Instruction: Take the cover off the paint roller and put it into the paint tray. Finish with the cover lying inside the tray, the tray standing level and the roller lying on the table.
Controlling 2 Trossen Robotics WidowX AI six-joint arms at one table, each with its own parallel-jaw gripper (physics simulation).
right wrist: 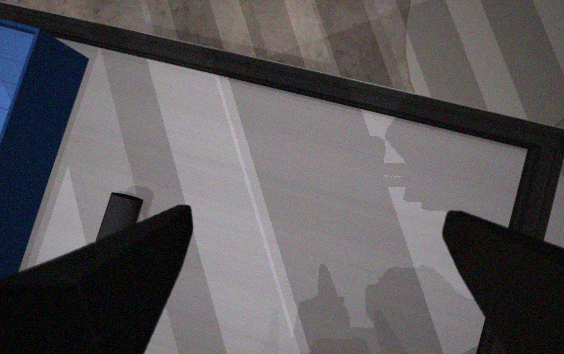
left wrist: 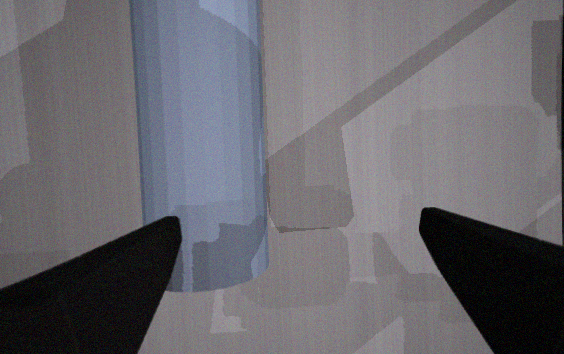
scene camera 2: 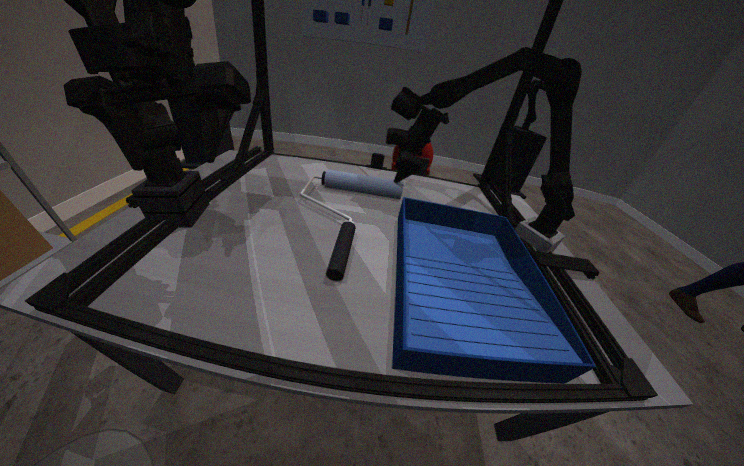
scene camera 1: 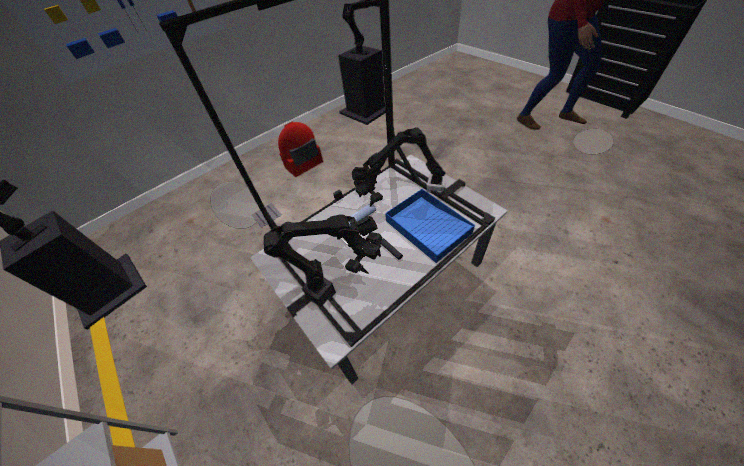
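Seen in the pictures: left gripper, fingertip midpoint: (left wrist: 300, 223) (scene camera 2: 395, 174) (scene camera 1: 365, 201); right gripper, fingertip midpoint: (right wrist: 317, 219) (scene camera 2: 173, 166) (scene camera 1: 374, 264); left arm's base, origin of the base link: (scene camera 2: 543, 229) (scene camera 1: 436, 180); right arm's base, origin of the base link: (scene camera 2: 166, 179) (scene camera 1: 316, 285).
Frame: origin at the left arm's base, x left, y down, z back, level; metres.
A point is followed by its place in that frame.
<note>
The paint roller lies on the table, its light blue cover (scene camera 1: 363, 214) @[y 0.011, x -0.361, z -0.329 m] (scene camera 2: 362, 183) @[y 0.015, x -0.377, z -0.356 m] (left wrist: 205, 150) @[y 0.001, x -0.361, z -0.287 m] on the wire frame (scene camera 2: 326, 207) @[y 0.031, x -0.311, z -0.490 m]. Its black handle (scene camera 1: 392, 248) @[y 0.021, x -0.156, z -0.518 m] (scene camera 2: 341, 251) @[y 0.022, x -0.144, z -0.523 m] (right wrist: 119, 215) @[y 0.024, x -0.127, z -0.547 m] points toward the front in scene camera 2. The blue paint tray (scene camera 1: 431, 225) @[y 0.033, x 0.014, z -0.323 m] (scene camera 2: 472, 296) @[y 0.026, x 0.042, z -0.359 m] (right wrist: 45, 110) @[y 0.023, x 0.007, z -0.498 m] stands level and empty. My left gripper (scene camera 1: 368, 198) @[y -0.003, x -0.373, z -0.245 m] (scene camera 2: 399, 178) @[y -0.003, x -0.373, z -0.245 m] (left wrist: 300, 223) @[y -0.003, x -0.373, z -0.245 m] is open above the cover's free end; in the left wrist view one finger overlaps that end and the cover is off-centre. My right gripper (scene camera 1: 368, 263) @[y -0.155, x -0.181, z -0.738 m] (right wrist: 317, 219) @[y -0.155, x -0.181, z -0.738 m] is open and empty above the table, beside the handle.
A black rail frame (scene camera 1: 406, 299) @[y 0.040, x -0.044, z -0.765 m] (scene camera 2: 307, 373) @[y 0.041, x 0.026, z -0.647 m] (right wrist: 300, 80) @[y 0.041, x -0.055, z -0.765 m] runs along the table's edges. A small black block (scene camera 1: 337, 194) @[y 0.006, x -0.556, z -0.206 m] (scene camera 2: 377, 160) @[y 0.020, x -0.549, z -0.200 m] sits at the back edge. A red welding helmet (scene camera 1: 296, 143) and a person (scene camera 1: 568, 65) are beyond the table.
</note>
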